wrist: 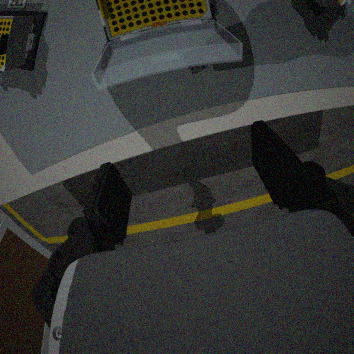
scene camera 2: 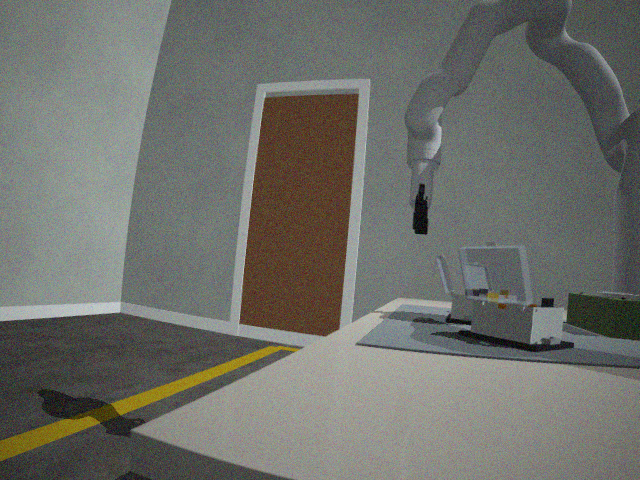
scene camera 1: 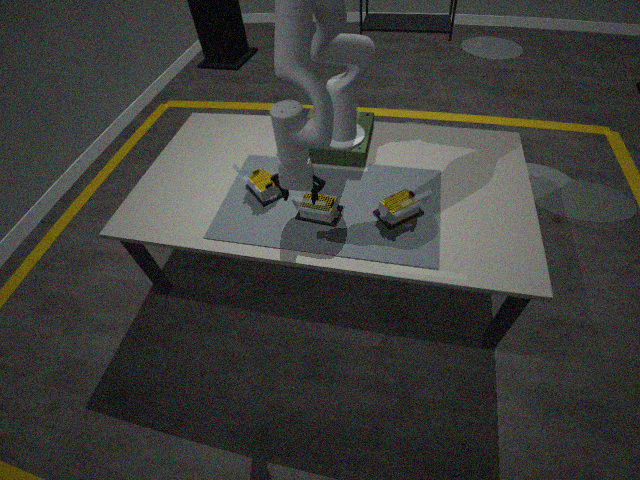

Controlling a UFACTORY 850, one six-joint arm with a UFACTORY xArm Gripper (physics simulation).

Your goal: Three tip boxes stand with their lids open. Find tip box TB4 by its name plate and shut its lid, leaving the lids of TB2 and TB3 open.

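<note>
TB4, the middle tip box (scene camera 1: 318,208) (wrist: 156,14), has a yellow rack; its clear lid (wrist: 170,56) is open toward the table's front edge, and its plate is out of the wrist view. In scene camera 2 its lid (scene camera 2: 444,274) is nearly edge-on. TB2 (scene camera 1: 265,187) (wrist: 5,35) stands left, its plate cut off at the wrist view's top. TB3 (scene camera 1: 399,207) (scene camera 2: 501,322) stands right, partly in the wrist view's top right corner. Both have open lids. My gripper (scene camera 1: 299,197) (scene camera 2: 420,233) (wrist: 184,159) is wide open and empty, above lid height, over TB4's front side.
The boxes stand on a blue-grey mat (scene camera 1: 361,248) (scene camera 2: 403,341) on the white table (scene camera 1: 480,232) (scene camera 2: 336,408). The arm's green base block (scene camera 1: 336,157) (scene camera 2: 604,312) is at the back. In the wrist view the table's front edge (wrist: 215,125) runs beneath the fingers.
</note>
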